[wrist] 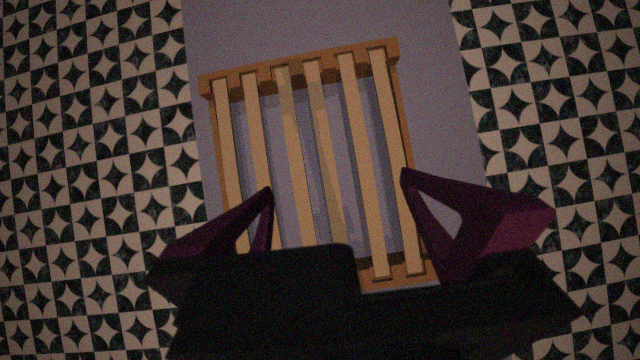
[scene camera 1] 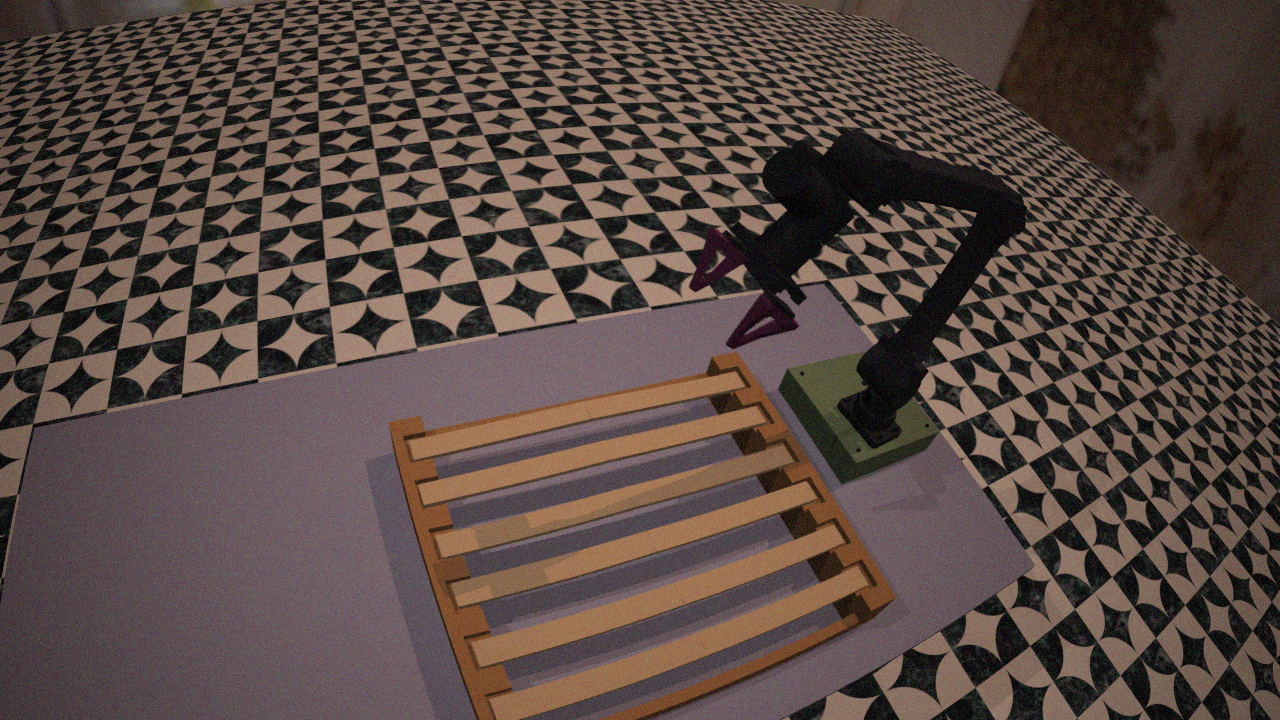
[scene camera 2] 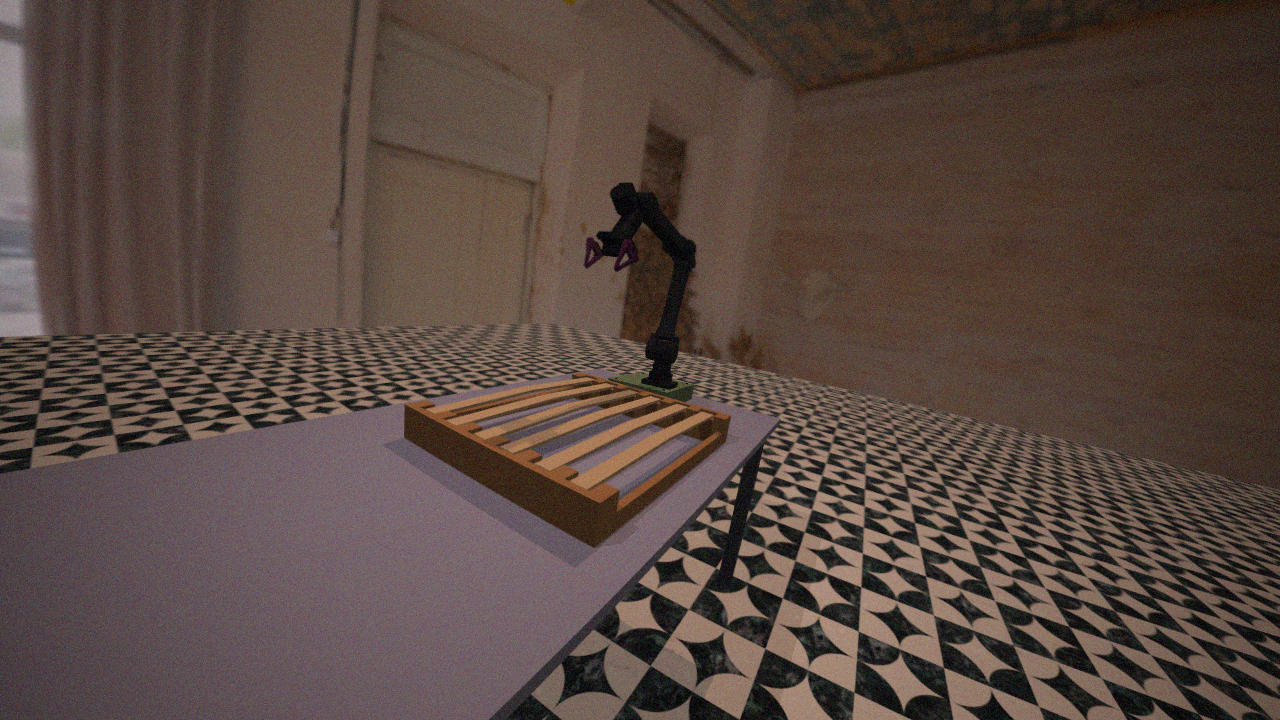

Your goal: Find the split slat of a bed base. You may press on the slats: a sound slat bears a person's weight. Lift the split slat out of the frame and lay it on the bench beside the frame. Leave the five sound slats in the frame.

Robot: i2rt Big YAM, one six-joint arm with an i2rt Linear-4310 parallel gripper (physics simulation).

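Observation:
The orange-brown bed frame [scene camera 1: 452,568] [scene camera 2: 501,474] [wrist: 265,73] lies on the lilac bench [scene camera 1: 223,537] [scene camera 2: 268,555] [wrist: 300,22]. Several pale, slightly arched slats span it side by side, their visible ends in the rail notches. The slat at the far edge [scene camera 1: 581,413] and the slat at the near edge [scene camera 1: 680,649] [scene camera 2: 644,452] look alike; no open split shows, and I cannot tell which slat is split. My gripper [scene camera 1: 712,317] [scene camera 2: 602,267] [wrist: 335,183] is open and empty, high above the bench near the frame's base-side end. In the wrist view it hides several slat ends.
The green base block [scene camera 1: 827,385] [scene camera 2: 684,392] carries the black arm and stands close beside the frame's notched rail. Shadow falls across the middle slats. The bench extends beyond the rail opposite the base. The frame's near side lies close to a bench edge. A patterned tile floor [scene camera 1: 268,179] surrounds the bench.

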